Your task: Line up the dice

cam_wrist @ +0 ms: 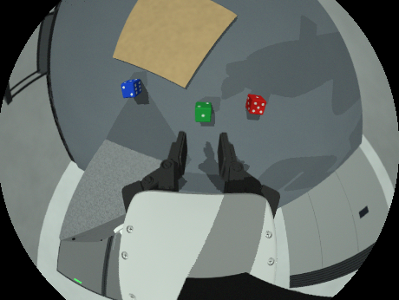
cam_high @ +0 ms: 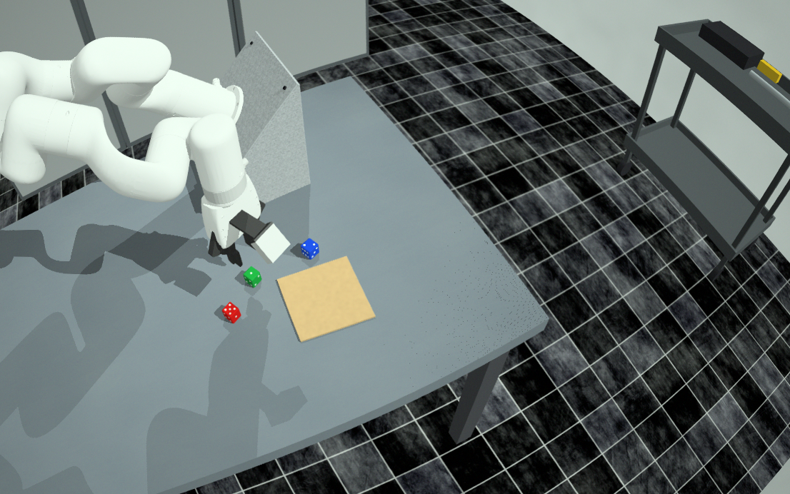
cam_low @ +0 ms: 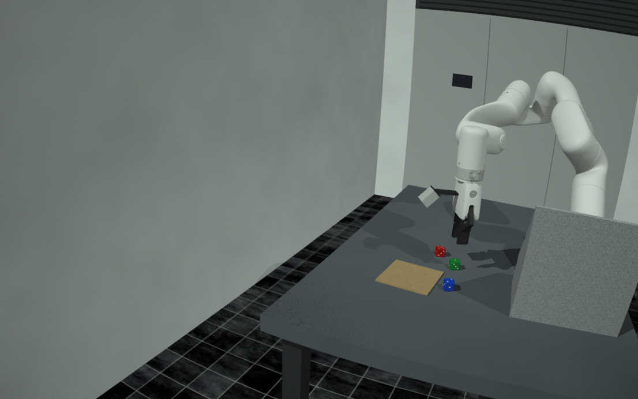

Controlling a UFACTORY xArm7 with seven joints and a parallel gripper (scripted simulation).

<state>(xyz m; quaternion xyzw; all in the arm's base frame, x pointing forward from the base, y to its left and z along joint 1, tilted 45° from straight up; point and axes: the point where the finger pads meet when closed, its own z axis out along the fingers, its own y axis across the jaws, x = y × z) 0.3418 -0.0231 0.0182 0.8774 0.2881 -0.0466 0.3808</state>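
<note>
My gripper is now 90 mm above the green die. The rest, counted from my hand: red die 90 mm below, 60 mm to the right, 60 mm ahead; then tan mat 120 mm to the left, 100 mm below, 80 mm ahead; then blue die 130 mm to the left, 90 mm below, 20 mm behind.
</note>
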